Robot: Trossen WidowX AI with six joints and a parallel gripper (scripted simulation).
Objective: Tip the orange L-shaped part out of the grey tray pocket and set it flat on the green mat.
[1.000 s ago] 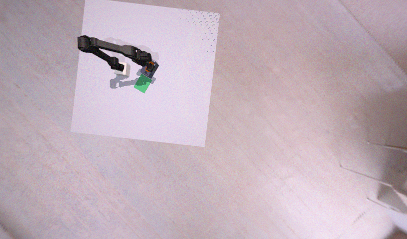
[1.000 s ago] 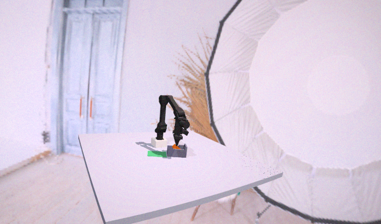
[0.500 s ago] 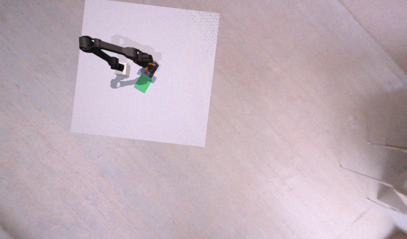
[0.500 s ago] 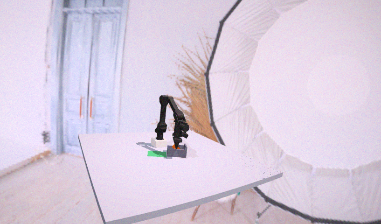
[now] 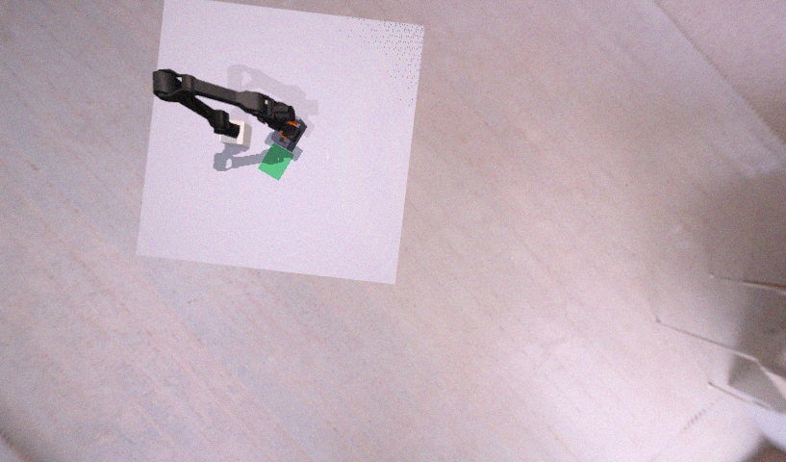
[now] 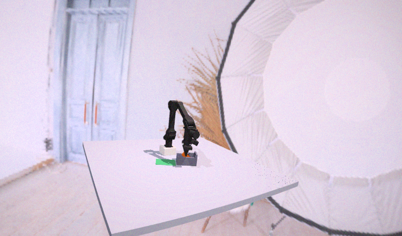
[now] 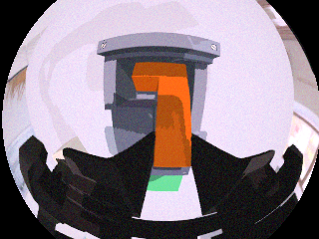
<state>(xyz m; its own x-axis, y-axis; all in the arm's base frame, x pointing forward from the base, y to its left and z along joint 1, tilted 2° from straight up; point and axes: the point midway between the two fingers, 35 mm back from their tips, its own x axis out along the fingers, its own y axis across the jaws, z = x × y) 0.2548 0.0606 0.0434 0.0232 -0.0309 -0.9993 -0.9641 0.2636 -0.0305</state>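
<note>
Right now the green mat is 50 mm behind my gripper tip, 140 mm to the right of it and 80 mm below it. From my gripper tip the other things lie so: orange L-shaped part (10 mm behind, 40 mm to the left, 30 mm below).
</note>
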